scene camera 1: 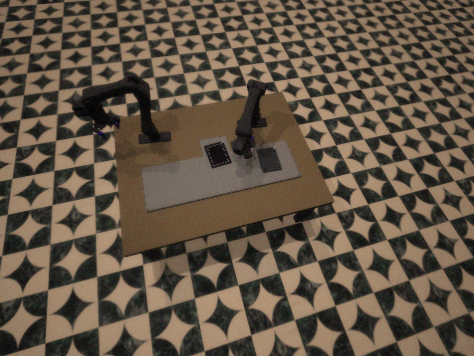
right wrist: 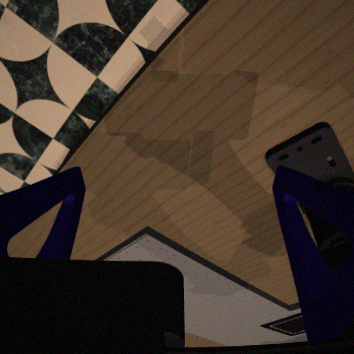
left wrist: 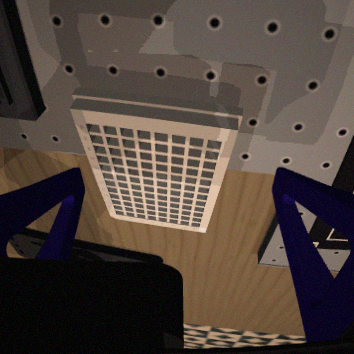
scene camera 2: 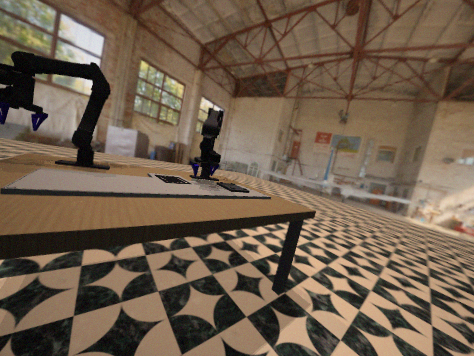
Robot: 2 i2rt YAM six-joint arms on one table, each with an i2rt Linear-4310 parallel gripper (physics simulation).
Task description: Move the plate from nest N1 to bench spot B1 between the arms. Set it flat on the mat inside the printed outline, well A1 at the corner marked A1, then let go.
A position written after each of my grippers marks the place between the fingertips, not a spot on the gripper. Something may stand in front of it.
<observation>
My left gripper [left wrist: 177,177] is open and holds nothing. Also in view: a well plate [left wrist: 159,160]. My right gripper [right wrist: 178,176] is open, holding nothing.
The right wrist view misses the well plate, which is hidden by my right gripper.
</observation>
